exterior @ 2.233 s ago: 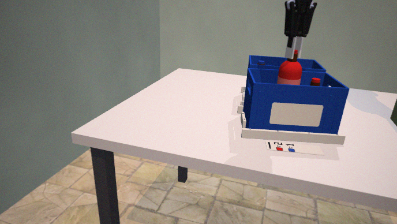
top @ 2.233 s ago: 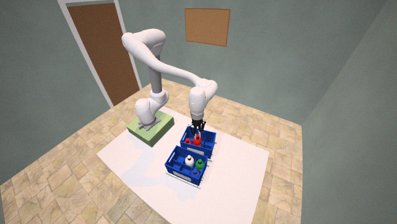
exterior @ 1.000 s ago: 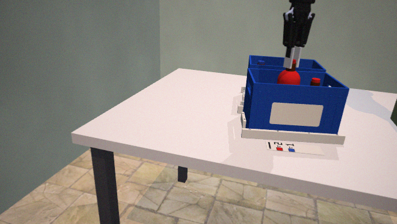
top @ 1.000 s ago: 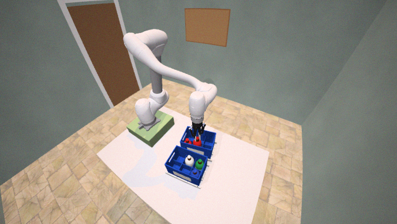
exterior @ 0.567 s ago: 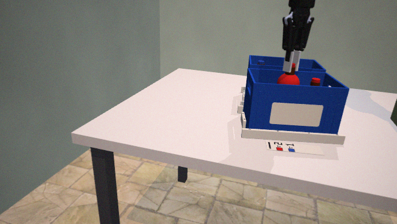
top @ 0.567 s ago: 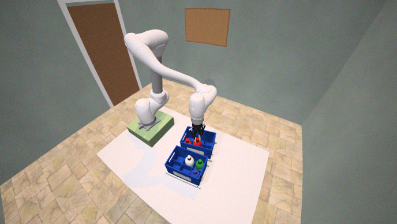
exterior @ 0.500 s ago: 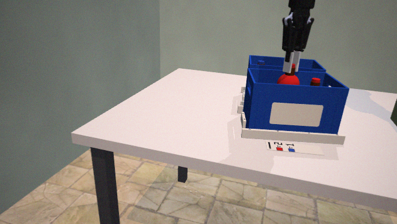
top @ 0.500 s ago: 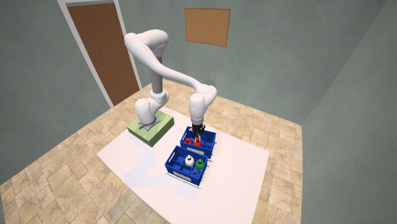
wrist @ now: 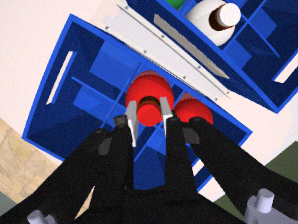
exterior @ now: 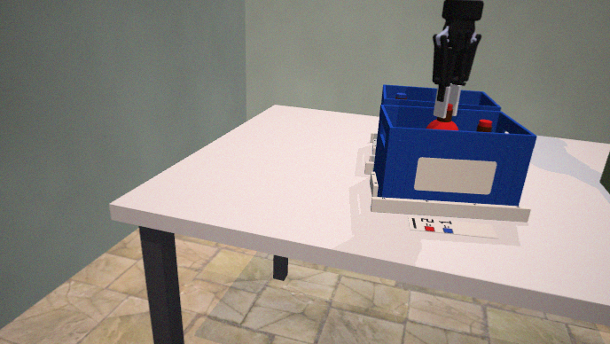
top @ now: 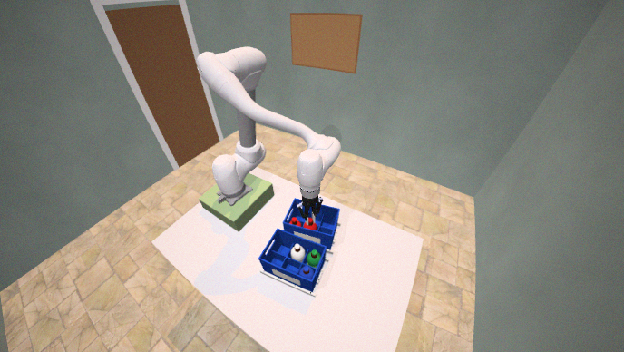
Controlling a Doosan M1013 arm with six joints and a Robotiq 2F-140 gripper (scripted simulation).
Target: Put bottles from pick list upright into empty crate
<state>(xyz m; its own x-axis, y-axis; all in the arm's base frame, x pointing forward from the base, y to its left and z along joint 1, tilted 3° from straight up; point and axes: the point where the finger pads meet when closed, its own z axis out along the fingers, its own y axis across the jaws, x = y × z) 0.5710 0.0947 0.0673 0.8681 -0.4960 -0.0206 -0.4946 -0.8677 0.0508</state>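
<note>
My gripper is now 80 mm above the red bottle. The rest, counted from my hand: white bottle 150 mm to the right, 120 mm below, 30 mm ahead; pick list 200 mm below, 180 mm to the left, 60 mm behind; green-label bottle 120 mm to the right, 120 mm below, 120 mm ahead.
</note>
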